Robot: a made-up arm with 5 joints.
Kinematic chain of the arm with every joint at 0, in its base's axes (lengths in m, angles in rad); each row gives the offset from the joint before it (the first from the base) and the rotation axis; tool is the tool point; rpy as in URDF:
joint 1: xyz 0 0 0.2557 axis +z
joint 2: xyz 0 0 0 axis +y
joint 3: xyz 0.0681 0 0.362 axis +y
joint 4: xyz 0.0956 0 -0.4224 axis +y
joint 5: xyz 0.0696 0 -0.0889 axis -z
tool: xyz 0 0 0 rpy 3.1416 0 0
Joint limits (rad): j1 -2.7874..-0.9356 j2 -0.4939..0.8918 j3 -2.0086..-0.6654 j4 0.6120..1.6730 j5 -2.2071..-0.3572
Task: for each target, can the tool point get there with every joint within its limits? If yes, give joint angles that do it. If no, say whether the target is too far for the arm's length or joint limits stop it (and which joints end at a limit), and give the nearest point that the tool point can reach.
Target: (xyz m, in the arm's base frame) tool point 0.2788 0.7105 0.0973
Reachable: no: joint limits stop it (at a limit: joint 1, joint 2, joint 3, joint 4) | nearest point 0.1283 -0.1740 -0.0402 | short by 0.908 m
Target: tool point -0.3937 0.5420 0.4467
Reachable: no: joint limits stop it (at a limit: joint 1, joint 2, joint 3, joint 4) | nearest point -0.3101 -0.1147 0.4138 | short by 0.663 m
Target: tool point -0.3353 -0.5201 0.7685
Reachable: yes | joints -2.1434 0.0943 -1.8106 0.7832 -1.4754
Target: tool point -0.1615 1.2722 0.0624
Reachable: no: too far | nearest point -0.2028 -0.0750 -0.0402 | short by 1.352 m
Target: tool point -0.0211 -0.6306 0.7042
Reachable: yes | joints -1.6042 0.1097 -1.7516 0.9976 -0.8649
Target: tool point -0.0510 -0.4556 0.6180
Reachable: yes | joints -1.6823 -0.3761 -1.1010 1.0801 -1.2092
